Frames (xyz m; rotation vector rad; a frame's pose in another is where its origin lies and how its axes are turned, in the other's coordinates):
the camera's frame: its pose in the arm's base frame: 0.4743 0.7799 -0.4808 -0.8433 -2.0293 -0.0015
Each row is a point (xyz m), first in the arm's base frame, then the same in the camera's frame.
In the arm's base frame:
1: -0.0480 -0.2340 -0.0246
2: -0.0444 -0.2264 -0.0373
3: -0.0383 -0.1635 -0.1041
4: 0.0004 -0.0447 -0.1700
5: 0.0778 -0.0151 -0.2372
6: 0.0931 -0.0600 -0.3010
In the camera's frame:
1: -0.0438 -1.2123 -0.1933
2: -0.0503 -1.2005 -0.1862
3: -0.0671 -1.1282 -0.1319
4: -0.0633 -0.9949 -0.0852
5: -0.1243 -0.9079 -0.0944
6: -0.2027 -0.9139 -0.0824

